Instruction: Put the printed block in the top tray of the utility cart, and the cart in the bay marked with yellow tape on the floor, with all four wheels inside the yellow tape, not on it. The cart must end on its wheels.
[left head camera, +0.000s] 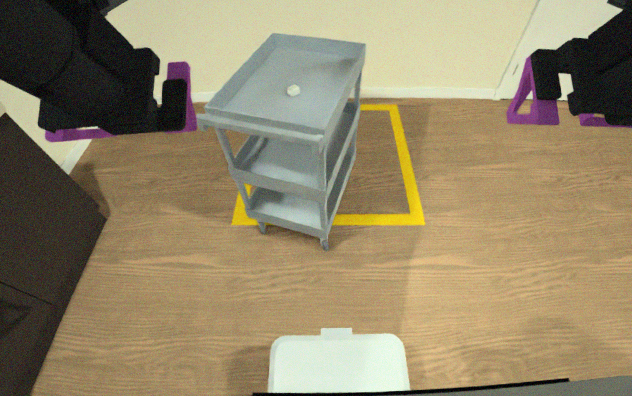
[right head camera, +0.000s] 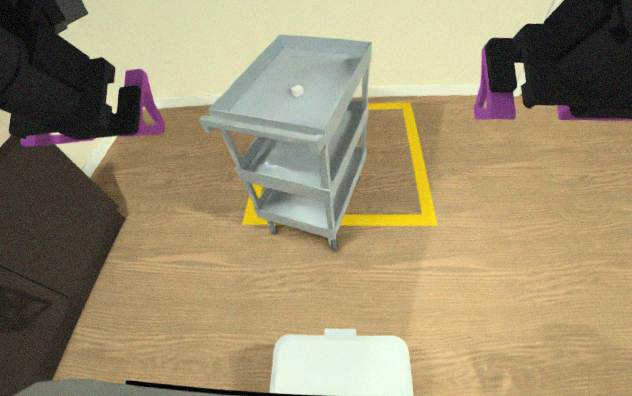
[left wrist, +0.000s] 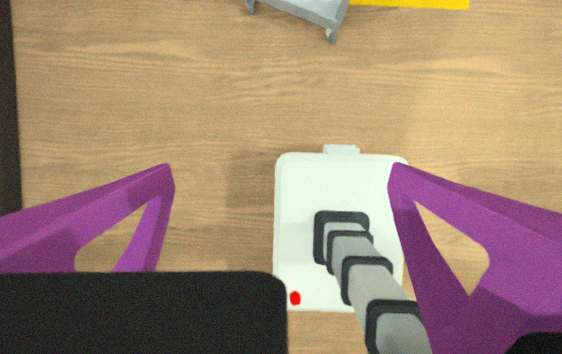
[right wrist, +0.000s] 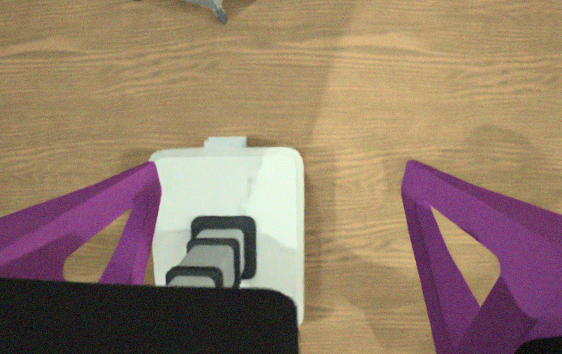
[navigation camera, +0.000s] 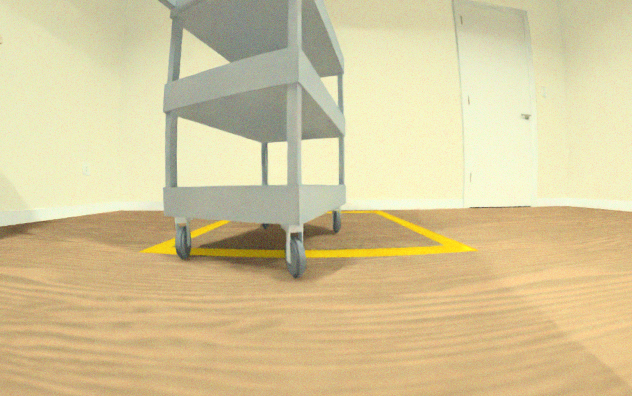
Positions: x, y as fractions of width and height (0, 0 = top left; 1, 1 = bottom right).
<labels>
my left gripper: left head camera 0.25, 0.32; right head camera 0.20, 0.33; left wrist 0.50, 0.50; not seen in the right wrist view (out of frame); not seen in the navigation camera view (out of frame)
my right gripper: left head camera 0.86, 0.30; right head camera 0.82, 0.29; right wrist 0.50, 0.50; not seen in the left wrist view (out of frame); not seen in the navigation camera view (out of frame)
</labels>
